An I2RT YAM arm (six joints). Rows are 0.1 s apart.
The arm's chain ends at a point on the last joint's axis. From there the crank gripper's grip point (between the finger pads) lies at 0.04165 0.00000 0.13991 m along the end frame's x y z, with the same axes.
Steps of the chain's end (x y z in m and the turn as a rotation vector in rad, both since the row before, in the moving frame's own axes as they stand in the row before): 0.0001, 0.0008, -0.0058, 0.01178, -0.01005, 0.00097; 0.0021, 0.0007, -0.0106, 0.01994, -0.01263, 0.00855; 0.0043, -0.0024, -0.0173, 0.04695, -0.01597, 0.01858; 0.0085, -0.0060, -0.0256, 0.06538, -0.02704, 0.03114; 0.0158, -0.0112, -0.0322, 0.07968, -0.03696, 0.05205; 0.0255, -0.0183, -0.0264, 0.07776, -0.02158, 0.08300
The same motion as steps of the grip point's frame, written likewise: -0.0013, -0.0008, -0.0054, 0.01178, -0.01005, 0.00097; 0.0003, -0.0017, -0.0101, 0.01994, -0.01263, 0.00855; 0.0021, -0.0082, -0.0168, 0.04695, -0.01597, 0.01858; 0.0048, -0.0139, -0.0248, 0.06538, -0.02704, 0.03114; 0.0108, -0.0204, -0.0311, 0.07968, -0.03696, 0.05205; 0.0228, -0.0259, -0.0258, 0.07776, -0.02158, 0.08300
